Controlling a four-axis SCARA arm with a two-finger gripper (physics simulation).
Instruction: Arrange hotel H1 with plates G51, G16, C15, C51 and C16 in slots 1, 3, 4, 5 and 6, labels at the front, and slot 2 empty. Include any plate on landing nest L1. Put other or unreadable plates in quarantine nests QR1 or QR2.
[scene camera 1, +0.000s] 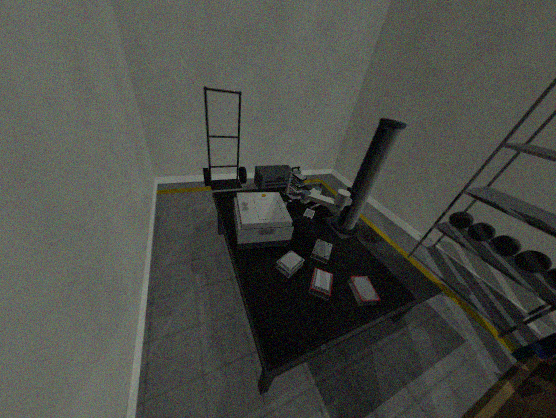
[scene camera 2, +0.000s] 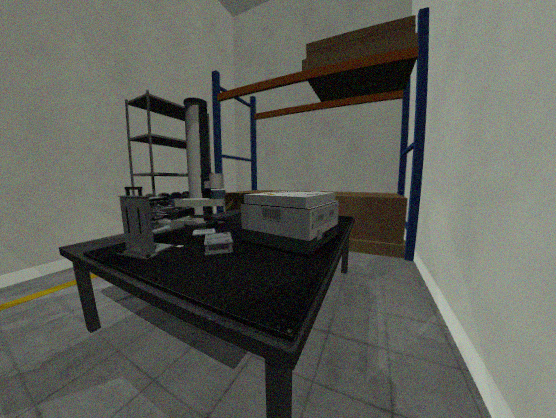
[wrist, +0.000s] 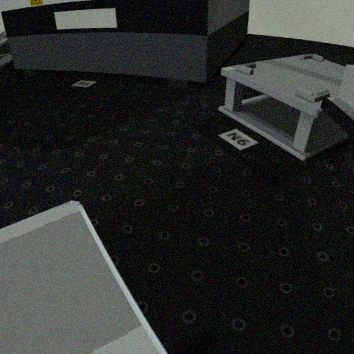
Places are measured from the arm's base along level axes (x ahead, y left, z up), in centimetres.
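Where they show: gripper, between the fingertips: (scene camera 2: 203, 219) (wrist: 161, 84); arm's base, origin of its link: (scene camera 1: 344, 225) (scene camera 2: 201, 223).
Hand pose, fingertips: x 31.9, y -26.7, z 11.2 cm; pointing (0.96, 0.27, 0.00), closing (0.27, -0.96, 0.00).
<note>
Each offset is from my fingertips to the top centre of the thing. "pt": to the spot under its first point.
My gripper (scene camera 1: 295, 194) is open and empty at the end of the arm, close to the upright hotel (scene camera 2: 138, 227). Pale flat edges show in the hotel's side; slots and labels are too small to read. In the wrist view a pale rimmed slab @(dy +5.2, dx -6.0, dz -8.5 cm) (wrist: 55, 285) fills the lower left; no label shows on it. An N6 label @(pt dy -3.8, dx +13.1, dz -9.9 cm) (wrist: 238, 139) lies beside a raised nest @(dy -11.2, dx +20.8, dz -4.3 cm) (wrist: 267, 85) (scene camera 2: 218, 243) with bare corner stops. A small pale flat item @(pt dy +6.1, dx -5.4, dz -8.5 cm) (scene camera 1: 309, 213) (scene camera 2: 204, 232) lies near the column. Two red-edged stands (scene camera 1: 321, 282) (scene camera 1: 363, 290) have pale tops, unreadable.
A large boxy instrument @(dy +16.2, dx +46.9, dz +14.8 cm) (scene camera 1: 263, 215) (scene camera 2: 290, 215) (wrist: 110, 52) stands beside the nests. The arm's column (scene camera 1: 372, 175) (scene camera 2: 194, 150) rises from the table. Two more pale-topped stands (scene camera 1: 290, 262) (scene camera 1: 322, 250) stand near the red-edged ones. Another small label @(pt dy +19.2, dx +25.7, dz -9.9 cm) (wrist: 84, 83) lies by the instrument.
</note>
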